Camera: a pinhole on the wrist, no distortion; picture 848 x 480 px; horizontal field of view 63.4 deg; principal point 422.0 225.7 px. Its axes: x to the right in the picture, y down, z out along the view. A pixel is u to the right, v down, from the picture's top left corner.
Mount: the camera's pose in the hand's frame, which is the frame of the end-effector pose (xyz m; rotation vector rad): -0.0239 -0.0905 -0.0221 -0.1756 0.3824 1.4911
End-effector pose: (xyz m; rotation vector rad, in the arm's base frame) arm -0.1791 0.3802 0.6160 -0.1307 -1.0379 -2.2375
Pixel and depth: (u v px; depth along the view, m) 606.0 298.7 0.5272
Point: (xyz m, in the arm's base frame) -0.1153 0.5752 1.0515
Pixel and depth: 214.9 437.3 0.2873
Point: -0.2108 0.6528 0.7426
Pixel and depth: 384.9 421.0 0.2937
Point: -0.1728 0.6026 0.7759
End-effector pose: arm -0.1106 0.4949 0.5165 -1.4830 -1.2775 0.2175
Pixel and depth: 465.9 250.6 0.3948
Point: -0.3030 0.7232 0.3440
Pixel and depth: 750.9 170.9 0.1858
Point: -0.1541 0.5909 0.4384
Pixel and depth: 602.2 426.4 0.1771
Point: -0.2136 0.5389 0.4294
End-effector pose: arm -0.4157 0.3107 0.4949 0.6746 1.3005 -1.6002
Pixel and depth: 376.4 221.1 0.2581
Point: -0.4064 0.0948 0.5551
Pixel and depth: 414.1 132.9 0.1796
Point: -0.4357 0.1678 0.5283
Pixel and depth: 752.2 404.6 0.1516
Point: -0.3562 0.2307 0.5420
